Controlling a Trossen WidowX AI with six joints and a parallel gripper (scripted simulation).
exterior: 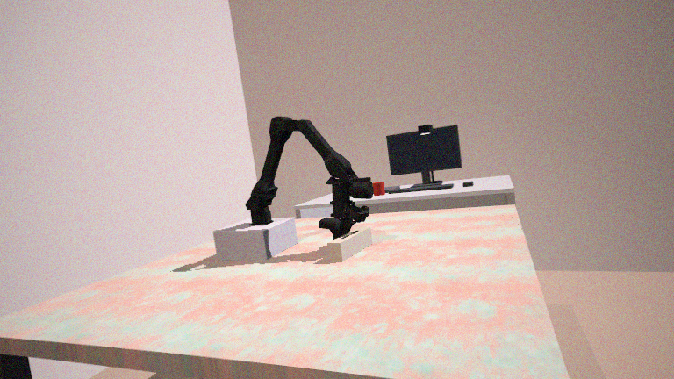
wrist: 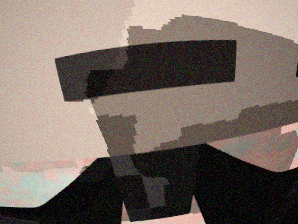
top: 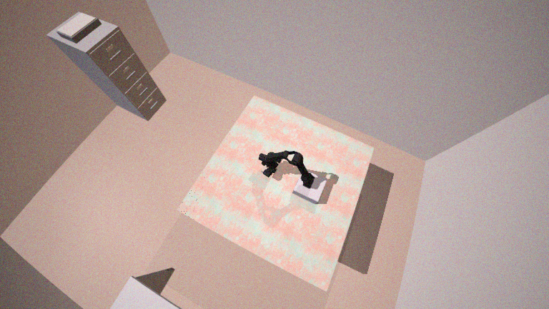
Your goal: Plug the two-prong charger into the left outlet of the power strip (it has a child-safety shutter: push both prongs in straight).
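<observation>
Right now the black two-prong charger is 20 mm ahead of my gripper tip and 10 mm above it.
</observation>
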